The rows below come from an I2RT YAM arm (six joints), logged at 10 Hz.
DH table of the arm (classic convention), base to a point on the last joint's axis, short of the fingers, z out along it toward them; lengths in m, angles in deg. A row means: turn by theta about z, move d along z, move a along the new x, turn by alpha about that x. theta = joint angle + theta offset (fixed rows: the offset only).
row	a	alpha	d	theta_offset
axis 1	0.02	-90	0.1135	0
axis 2	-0.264	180	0	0
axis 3	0.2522	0	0	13.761
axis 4	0.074	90	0	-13.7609
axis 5	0	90	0	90
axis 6	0	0	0.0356	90
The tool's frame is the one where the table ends.
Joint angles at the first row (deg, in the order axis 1, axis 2, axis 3, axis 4, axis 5, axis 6):
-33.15, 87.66, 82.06, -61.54, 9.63, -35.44
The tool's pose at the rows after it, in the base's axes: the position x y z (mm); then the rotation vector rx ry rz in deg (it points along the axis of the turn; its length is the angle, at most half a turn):
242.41 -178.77 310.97 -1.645 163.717 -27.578
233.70 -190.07 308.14 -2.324 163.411 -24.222
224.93 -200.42 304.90 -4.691 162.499 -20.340
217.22 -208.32 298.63 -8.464 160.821 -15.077
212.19 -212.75 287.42 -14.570 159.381 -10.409
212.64 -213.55 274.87 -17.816 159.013 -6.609
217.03 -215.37 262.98 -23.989 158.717 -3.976
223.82 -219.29 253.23 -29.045 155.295 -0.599
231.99 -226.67 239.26 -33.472 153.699 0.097
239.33 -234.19 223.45 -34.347 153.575 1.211
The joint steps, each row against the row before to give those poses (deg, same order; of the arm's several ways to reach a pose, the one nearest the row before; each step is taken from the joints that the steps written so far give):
-2.44, 0.00, -0.28, 0.09, -2.73, -2.69
-3.13, 0.13, -0.40, 0.00, -3.50, -2.89
-3.08, 0.17, -0.45, 0.00, -4.24, -3.93
-2.73, 0.31, -0.99, 0.02, -5.36, -4.50
-1.80, 0.55, -1.81, 0.31, -4.41, -5.62
-0.30, 1.00, -1.64, 0.41, -2.27, -2.53
0.22, 1.88, -0.59, 0.24, -1.29, -4.29
-0.03, 2.16, 0.00, 1.20, -3.92, -3.69
0.03, 2.91, 0.00, 2.34, -1.20, -3.32
-0.02, 3.11, 0.00, 2.25, -0.44, -0.77

